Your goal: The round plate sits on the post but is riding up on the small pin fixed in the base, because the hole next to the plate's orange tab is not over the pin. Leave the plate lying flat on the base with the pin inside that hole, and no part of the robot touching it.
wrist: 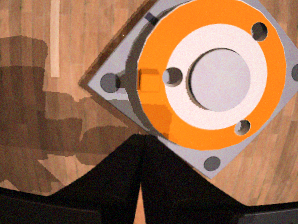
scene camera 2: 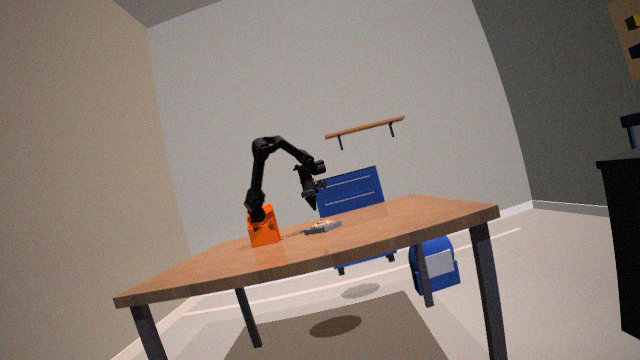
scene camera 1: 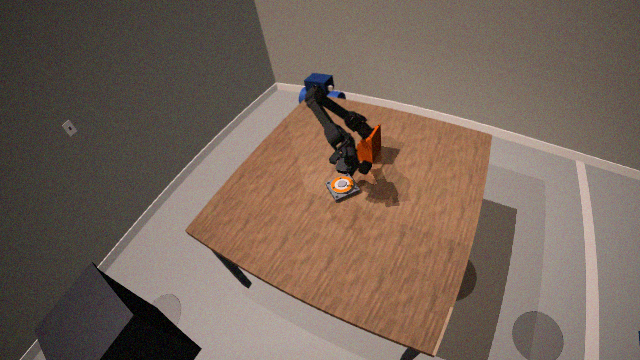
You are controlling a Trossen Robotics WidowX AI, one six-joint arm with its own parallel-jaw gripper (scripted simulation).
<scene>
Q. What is my gripper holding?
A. Nothing.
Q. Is my gripper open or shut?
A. Shut.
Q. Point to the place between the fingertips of my gripper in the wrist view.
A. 142, 144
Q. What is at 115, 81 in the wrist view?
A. A square grey base.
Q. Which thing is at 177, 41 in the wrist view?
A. A round plate.
</scene>
